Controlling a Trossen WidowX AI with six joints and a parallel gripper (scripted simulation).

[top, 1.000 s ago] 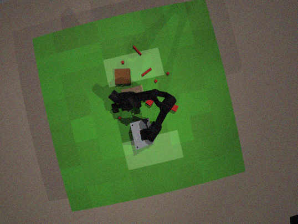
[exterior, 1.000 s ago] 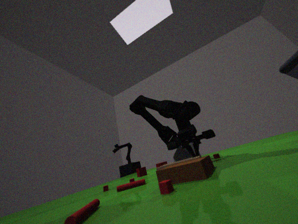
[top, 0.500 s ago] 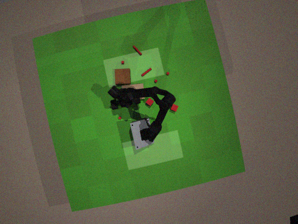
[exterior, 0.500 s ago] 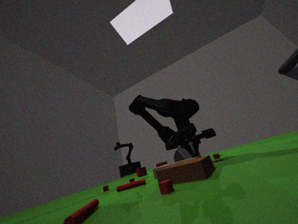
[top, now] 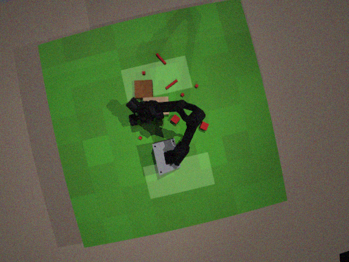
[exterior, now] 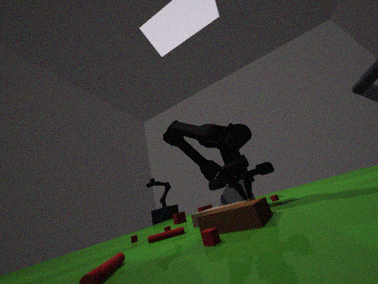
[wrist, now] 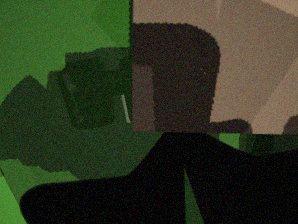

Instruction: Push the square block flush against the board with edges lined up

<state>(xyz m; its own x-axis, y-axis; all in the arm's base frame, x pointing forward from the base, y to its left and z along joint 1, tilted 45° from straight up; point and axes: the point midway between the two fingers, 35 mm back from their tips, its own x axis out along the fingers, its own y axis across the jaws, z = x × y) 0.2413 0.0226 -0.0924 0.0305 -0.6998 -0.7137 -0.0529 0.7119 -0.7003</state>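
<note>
My gripper tip is 6 cm to the left of the tan board, 6 cm short of it and 1 cm below it. The rest, counted from my gripper tip: brown square block: 17 cm ahead, 1 cm to the right, 1 cm above.
</note>
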